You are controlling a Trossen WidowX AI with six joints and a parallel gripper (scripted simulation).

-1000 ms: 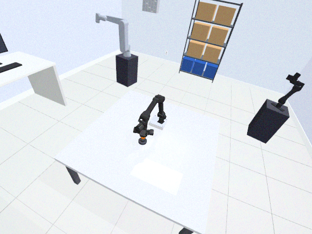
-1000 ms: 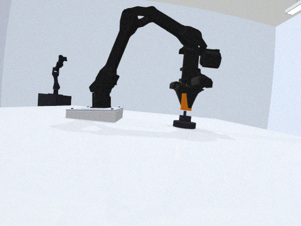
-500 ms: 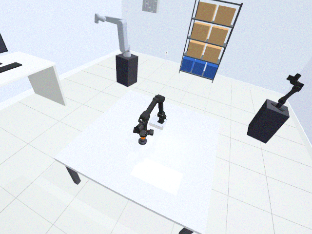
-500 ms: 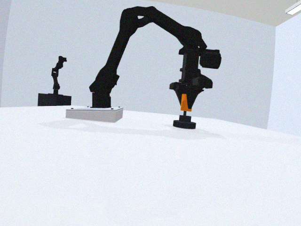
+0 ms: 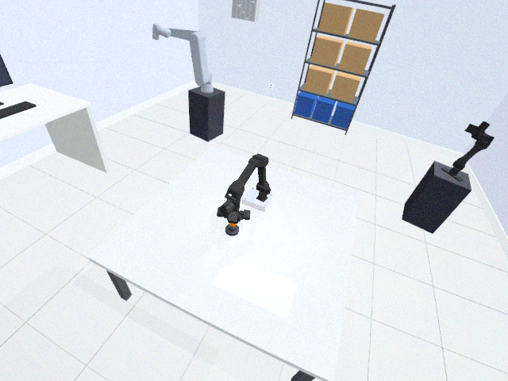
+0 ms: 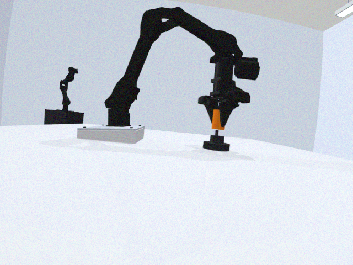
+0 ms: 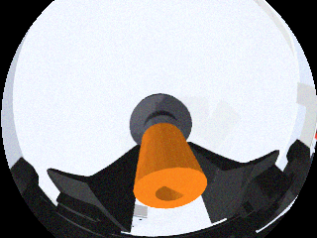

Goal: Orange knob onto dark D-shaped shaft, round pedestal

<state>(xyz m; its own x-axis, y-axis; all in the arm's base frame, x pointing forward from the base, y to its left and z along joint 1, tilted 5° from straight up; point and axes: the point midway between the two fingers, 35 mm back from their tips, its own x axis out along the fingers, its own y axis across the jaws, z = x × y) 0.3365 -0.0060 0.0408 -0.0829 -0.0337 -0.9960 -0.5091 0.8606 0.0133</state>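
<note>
Now: gripper tip 20 mm below the orange knob. The rest, counted from my gripper tip: round dark pedestal 40 mm below.
</note>
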